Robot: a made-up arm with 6 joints. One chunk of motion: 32 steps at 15 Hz.
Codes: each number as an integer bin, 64 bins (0 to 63) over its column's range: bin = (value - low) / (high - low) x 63, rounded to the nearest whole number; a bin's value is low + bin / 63 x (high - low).
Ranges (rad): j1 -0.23..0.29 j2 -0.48..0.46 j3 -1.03..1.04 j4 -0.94..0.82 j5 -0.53..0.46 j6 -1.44..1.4
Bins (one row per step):
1: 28 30 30 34 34 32
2: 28 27 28 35 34 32
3: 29 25 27 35 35 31
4: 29 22 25 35 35 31
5: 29 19 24 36 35 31
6: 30 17 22 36 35 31
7: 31 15 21 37 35 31
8: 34 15 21 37 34 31
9: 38 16 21 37 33 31
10: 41 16 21 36 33 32
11: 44 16 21 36 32 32
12: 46 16 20 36 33 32
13: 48 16 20 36 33 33
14: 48 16 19 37 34 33
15: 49 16 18 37 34 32
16: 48 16 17 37 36 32
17: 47 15 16 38 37 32
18: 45 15 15 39 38 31
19: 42 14 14 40 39 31
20: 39 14 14 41 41 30
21: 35 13 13 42 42 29
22: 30 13 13 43 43 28
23: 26 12 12 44 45 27
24: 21 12 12 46 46 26
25: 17 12 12 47 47 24
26: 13 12 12 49 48 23
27: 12 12 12 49 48 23
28: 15 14 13 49 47 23
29: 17 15 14 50 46 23
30: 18 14 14 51 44 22
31: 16 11 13 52 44 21
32: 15 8 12 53 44 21
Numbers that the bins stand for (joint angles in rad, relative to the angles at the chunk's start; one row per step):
1: 0.0011 -0.0324 -0.0443 0.0098 0.0043 0.0025
2: 0.0011 -0.0771 -0.1100 0.0378 0.0043 0.0025
3: 0.0094 -0.1070 -0.1429 0.0378 0.0200 -0.0425
4: 0.0094 -0.1517 -0.2086 0.0378 0.0200 -0.0425
5: 0.0094 -0.1965 -0.2414 0.0657 0.0200 -0.0425
6: 0.0176 -0.2263 -0.3071 0.0657 0.0200 -0.0425
7: 0.0259 -0.2562 -0.3400 0.0937 0.0200 -0.0425
8: 0.0506 -0.2562 -0.3400 0.0937 0.0043 -0.0425
9: 0.0837 -0.2413 -0.3400 0.0937 -0.0114 -0.0425
10: 0.1084 -0.2413 -0.3400 0.0657 -0.0114 0.0025
11: 0.1332 -0.2413 -0.3400 0.0657 -0.0271 0.0025
12: 0.1497 -0.2413 -0.3729 0.0657 -0.0114 0.0025
13: 0.1662 -0.2413 -0.3729 0.0657 -0.0114 0.0476
14: 0.1662 -0.2413 -0.4057 0.0937 0.0043 0.0476
15: 0.1744 -0.2413 -0.4386 0.0937 0.0043 0.0025
16: 0.1662 -0.2413 -0.4714 0.0937 0.0357 0.0025
17: 0.1579 -0.2562 -0.5043 0.1216 0.0514 0.0025
18: 0.1414 -0.2562 -0.5371 0.1495 0.0671 -0.0425
19: 0.1167 -0.2711 -0.5700 0.1775 0.0829 -0.0425
20: 0.0919 -0.2711 -0.5700 0.2054 0.1143 -0.0876
21: 0.0589 -0.2860 -0.6029 0.2333 0.1300 -0.1327
22: 0.0176 -0.2860 -0.6029 0.2613 0.1457 -0.1778
23: -0.0154 -0.3010 -0.6357 0.2892 0.1771 -0.2229
24: -0.0567 -0.3010 -0.6357 0.3451 0.1929 -0.2679
25: -0.0897 -0.3010 -0.6357 0.3730 0.2086 -0.3581
26: -0.1227 -0.3010 -0.6357 0.4289 0.2243 -0.4032
27: -0.1310 -0.3010 -0.6357 0.4289 0.2243 -0.4032
28: -0.1062 -0.2711 -0.6029 0.4289 0.2086 -0.4032
29: -0.0897 -0.2562 -0.5700 0.4568 0.1929 -0.4032
30: -0.0814 -0.2711 -0.5700 0.4848 0.1614 -0.4483
31: -0.0979 -0.3159 -0.6029 0.5127 0.1614 -0.4933
32: -0.1062 -0.3606 -0.6357 0.5406 0.1614 -0.4933

